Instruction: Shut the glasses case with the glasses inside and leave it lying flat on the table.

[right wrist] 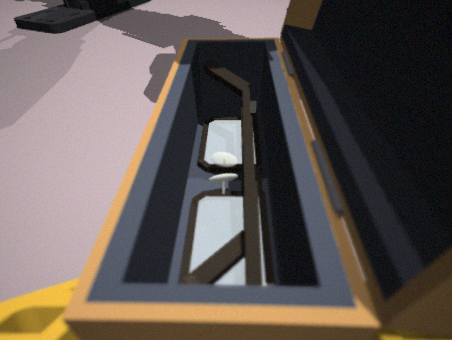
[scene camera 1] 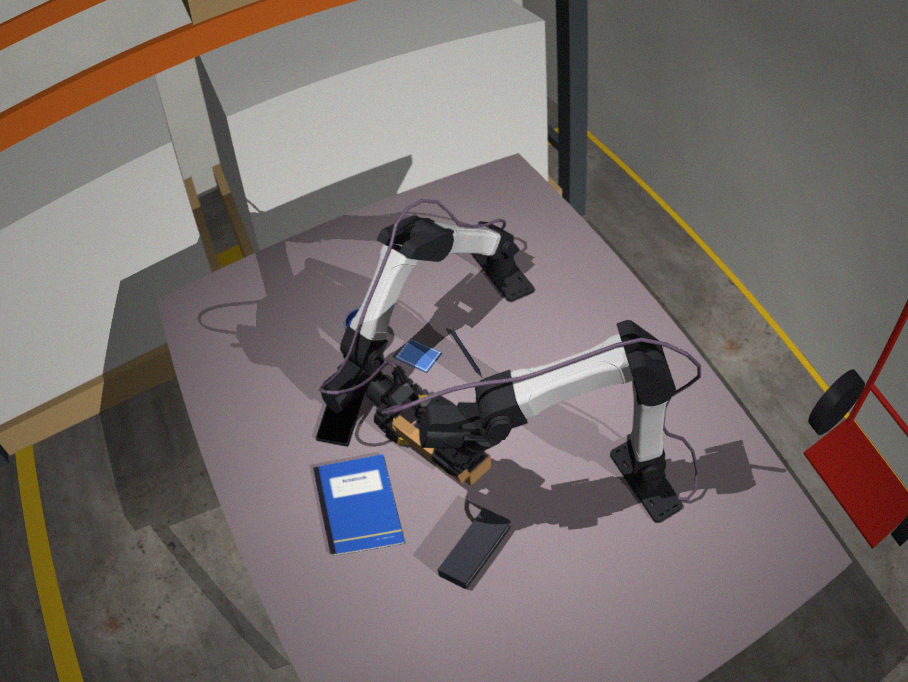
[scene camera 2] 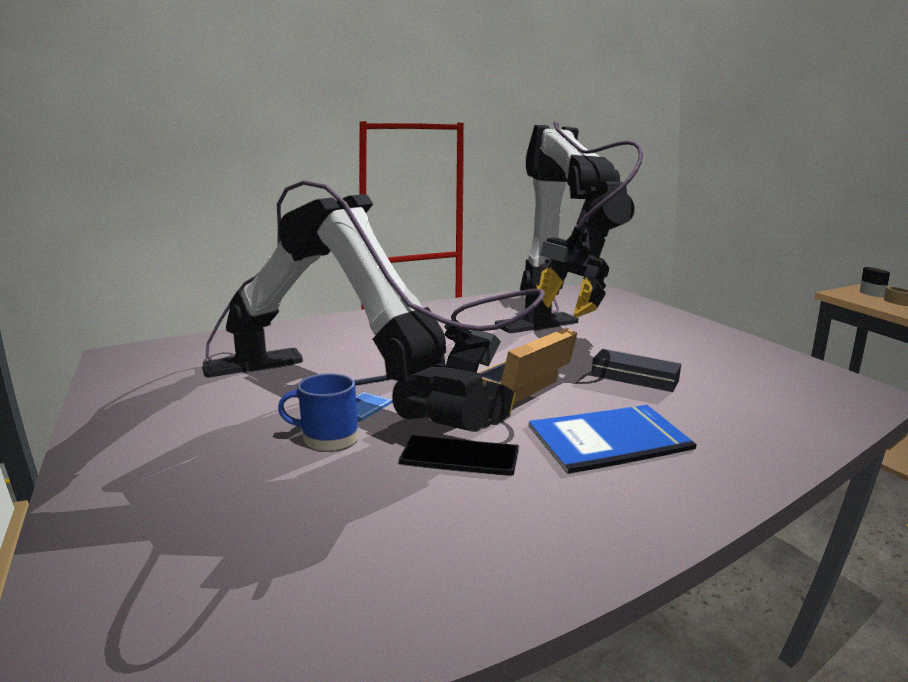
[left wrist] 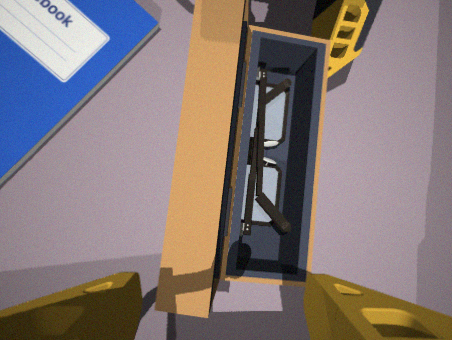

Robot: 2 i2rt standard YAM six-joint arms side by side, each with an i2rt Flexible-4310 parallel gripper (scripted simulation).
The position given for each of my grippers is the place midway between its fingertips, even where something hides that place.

I see my left gripper [scene camera 2: 561,311], my right gripper [scene camera 2: 493,392], a glasses case [scene camera 2: 535,386], a dark box [scene camera 1: 464,562], a dark-framed glasses [right wrist: 227,242] and a blue card [scene camera 1: 422,357].
The glasses case is seen too in the right wrist view [right wrist: 131,277], in scene camera 1 [scene camera 1: 478,468] and in the left wrist view [left wrist: 268,255]. The dark box shows as well in scene camera 2 [scene camera 2: 659,374]. The dark-framed glasses shows as well in the left wrist view [left wrist: 261,198]. The left wrist view misses the dark box: it is out of frame. The right wrist view does not show the blue card: it is out of frame.
